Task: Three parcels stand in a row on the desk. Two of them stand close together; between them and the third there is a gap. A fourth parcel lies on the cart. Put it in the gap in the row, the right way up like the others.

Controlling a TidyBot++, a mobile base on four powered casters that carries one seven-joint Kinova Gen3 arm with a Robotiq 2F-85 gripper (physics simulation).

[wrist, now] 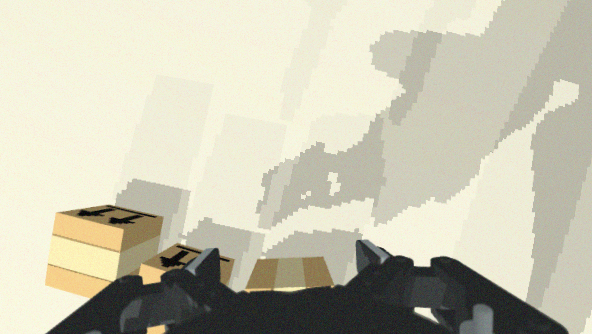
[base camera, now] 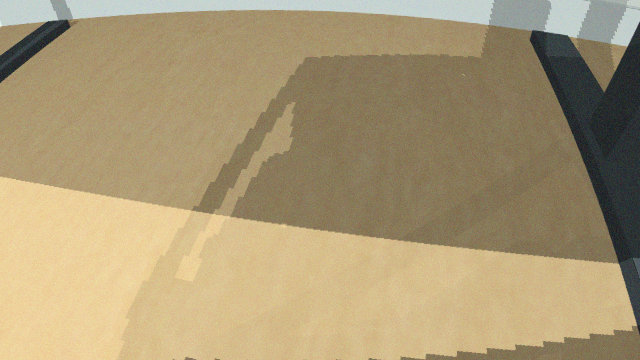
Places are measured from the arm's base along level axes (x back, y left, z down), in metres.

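Where they show: gripper, fingertip midpoint: [wrist: 288, 259].
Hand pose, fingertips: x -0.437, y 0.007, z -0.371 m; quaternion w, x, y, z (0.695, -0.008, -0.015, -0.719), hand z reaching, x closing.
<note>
Each offset is from my fingertips to the top centre of the thing. Level surfaces: height alone.
In the wrist view, a parcel @[dx +0.000, dy +0.134, dz -0.003 m] [wrist: 85, 254] at lower left shows black arrows on one face and a pale band on another. A second parcel @[dx +0.033, dy +0.076, dz -0.003 m] [wrist: 150, 270] with black arrows is beside it, partly behind the left finger. A third parcel @[dx +0.042, dy -0.001, dz -0.007 m] [wrist: 290, 272] shows a pale tape strip and no arrows on its visible face; its lower part is hidden behind the gripper body. My gripper [wrist: 288, 259] is open. The third parcel appears between its fingers in the picture, not gripped. A fourth parcel and the gap do not show clearly.
The parcels are on the cream desk top @[dz +0.047 m] [wrist: 100, 125], which carries shadows of the arm and parcels. The base camera view shows a brown wooden surface @[dz +0.767 m] [base camera: 150, 125] with a lighter sunlit part, a dark bar [base camera: 35, 45] at upper left and dark bars [base camera: 580, 100] at right.
</note>
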